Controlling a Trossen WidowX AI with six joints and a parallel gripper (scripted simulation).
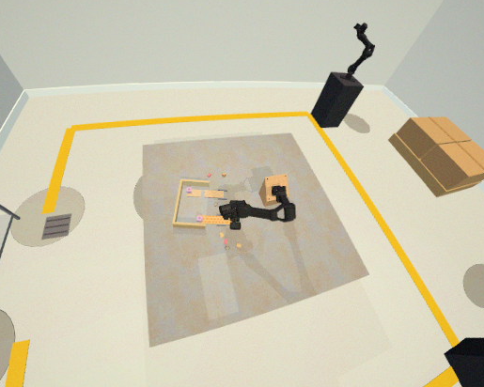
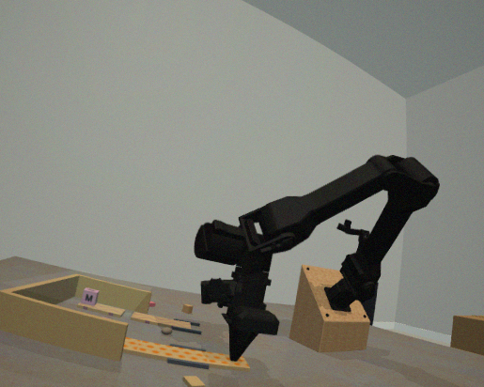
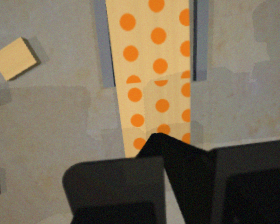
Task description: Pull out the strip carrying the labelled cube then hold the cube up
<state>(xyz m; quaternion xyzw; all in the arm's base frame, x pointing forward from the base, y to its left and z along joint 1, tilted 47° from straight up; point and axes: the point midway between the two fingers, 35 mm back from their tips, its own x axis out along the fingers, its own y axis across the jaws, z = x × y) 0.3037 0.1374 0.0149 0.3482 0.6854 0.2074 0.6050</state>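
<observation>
The orange dotted strip lies 10 cm ahead of my gripper tip and 2 cm to the right of it.
</observation>
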